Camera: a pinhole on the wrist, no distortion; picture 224 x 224 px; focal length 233.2 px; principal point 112.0 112.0 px. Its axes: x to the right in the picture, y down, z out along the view. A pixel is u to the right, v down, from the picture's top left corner.
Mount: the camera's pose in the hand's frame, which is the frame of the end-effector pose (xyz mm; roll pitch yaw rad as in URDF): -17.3 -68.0 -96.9 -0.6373 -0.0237 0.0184
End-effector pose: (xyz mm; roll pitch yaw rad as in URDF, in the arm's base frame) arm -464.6 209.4 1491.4 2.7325 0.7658 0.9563
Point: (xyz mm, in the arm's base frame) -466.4 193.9 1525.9
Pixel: 86.3 139.9
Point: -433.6 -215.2 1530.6
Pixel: outside the picture
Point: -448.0 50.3 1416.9
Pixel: 104.0 54.3
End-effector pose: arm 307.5 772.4 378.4 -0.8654 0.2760 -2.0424
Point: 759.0 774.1 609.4
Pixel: 12.8 50.8
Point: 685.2 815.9 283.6
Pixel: 32.4 202.8
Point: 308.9 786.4 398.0
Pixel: 117.6 74.1
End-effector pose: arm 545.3 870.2 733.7 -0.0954 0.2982 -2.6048
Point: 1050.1 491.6 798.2
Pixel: outside the picture
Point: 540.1 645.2 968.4
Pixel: 152.4 93.4
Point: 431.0 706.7 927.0
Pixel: 209.5 43.7
